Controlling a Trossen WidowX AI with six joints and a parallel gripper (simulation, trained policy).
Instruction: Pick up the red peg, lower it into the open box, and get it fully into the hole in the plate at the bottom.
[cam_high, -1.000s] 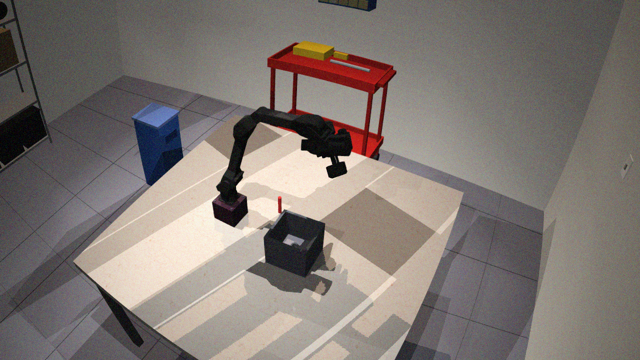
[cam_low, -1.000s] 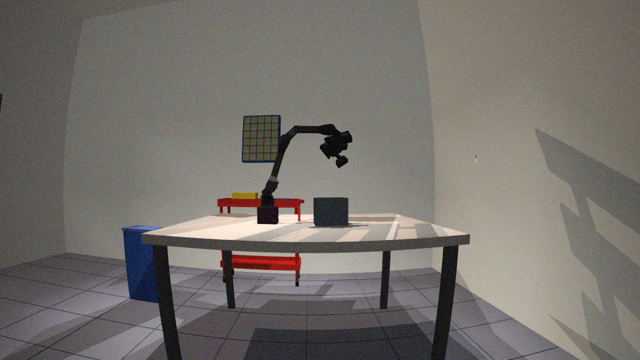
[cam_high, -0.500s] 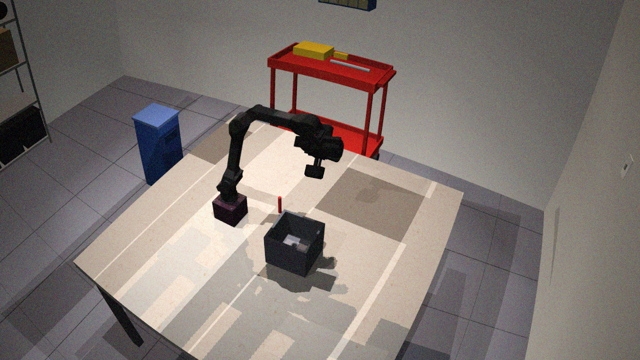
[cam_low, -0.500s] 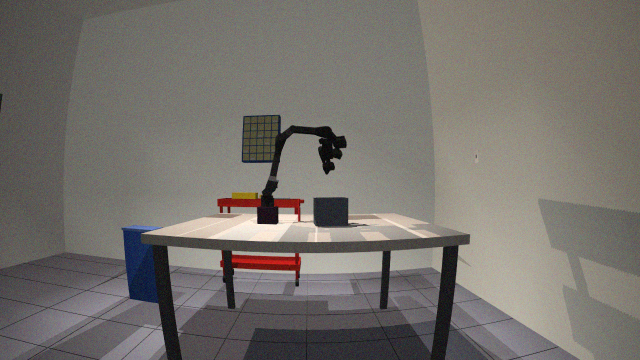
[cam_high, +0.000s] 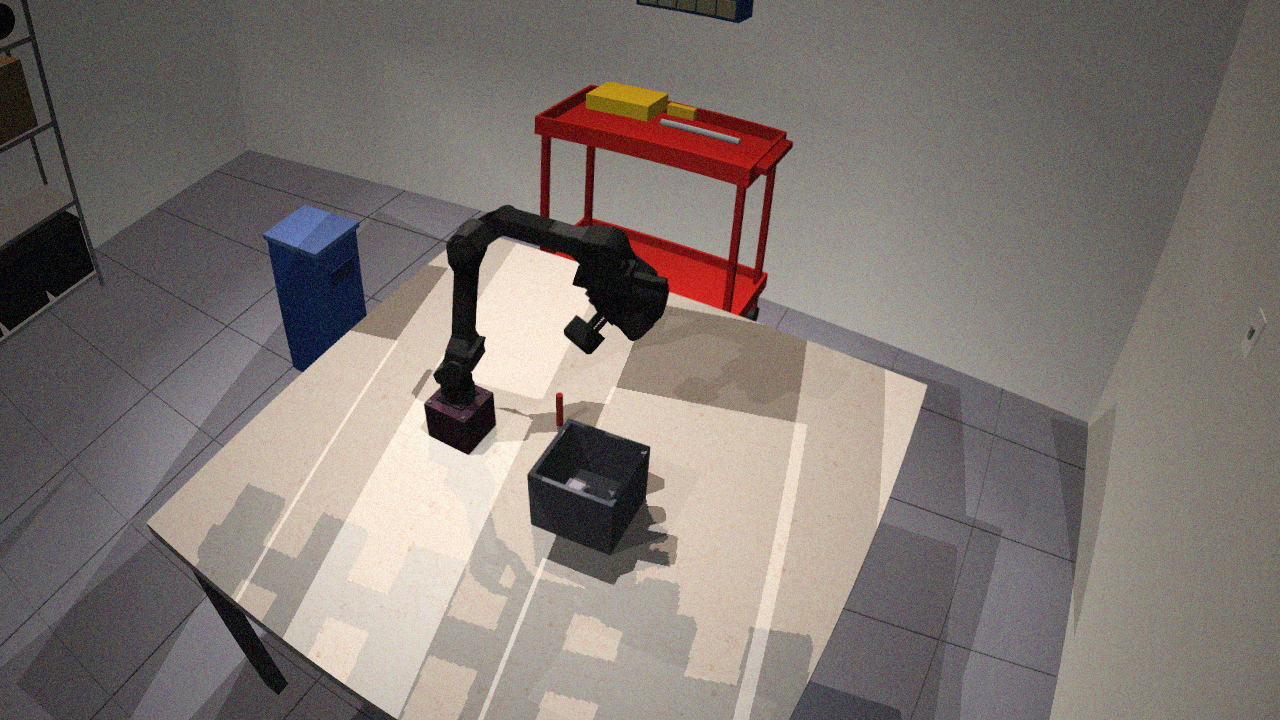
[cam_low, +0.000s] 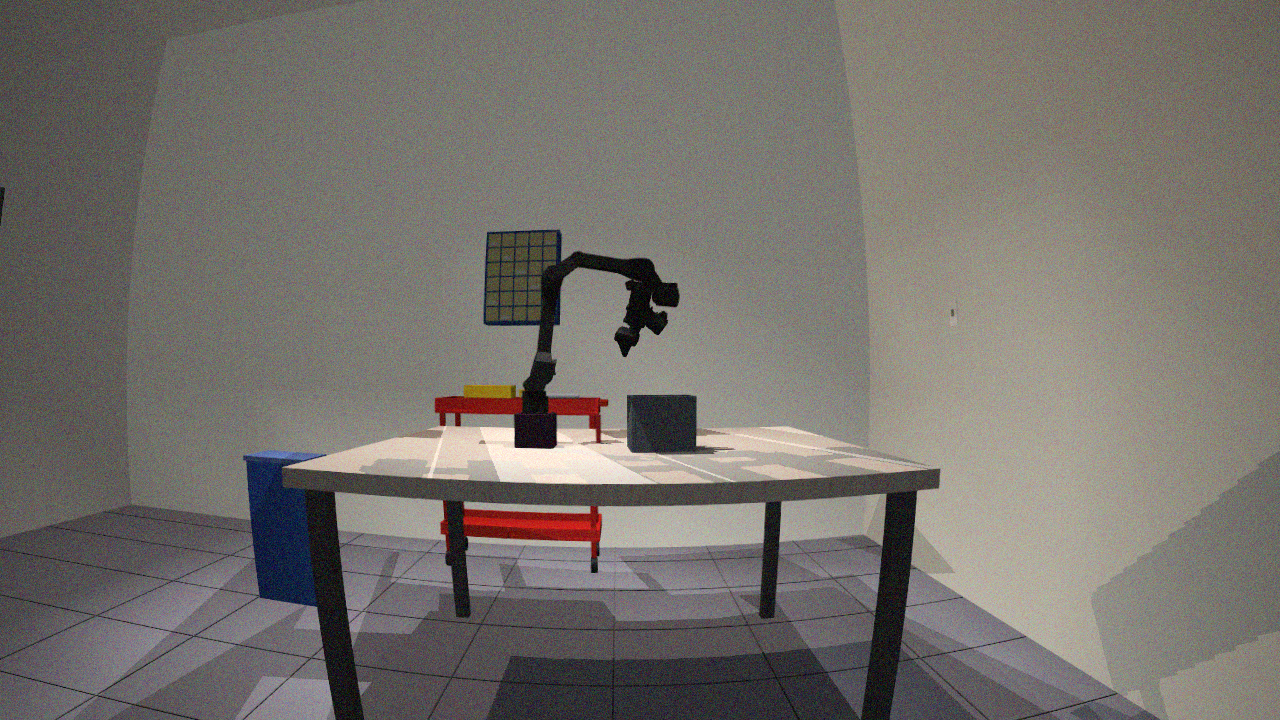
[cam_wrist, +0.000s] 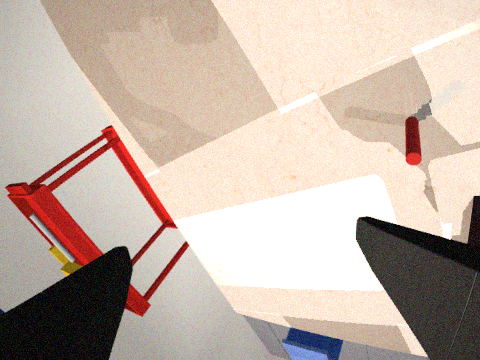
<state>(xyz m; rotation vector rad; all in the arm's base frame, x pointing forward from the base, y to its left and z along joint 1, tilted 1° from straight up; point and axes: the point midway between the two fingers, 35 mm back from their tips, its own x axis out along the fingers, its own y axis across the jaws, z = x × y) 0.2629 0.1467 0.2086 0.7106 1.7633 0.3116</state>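
The red peg is 90 mm behind my gripper tip, 50 mm to the right of it and 230 mm below it. Round my gripper tip: pale plate: 70 mm ahead, 230 mm to the right, 220 mm below.
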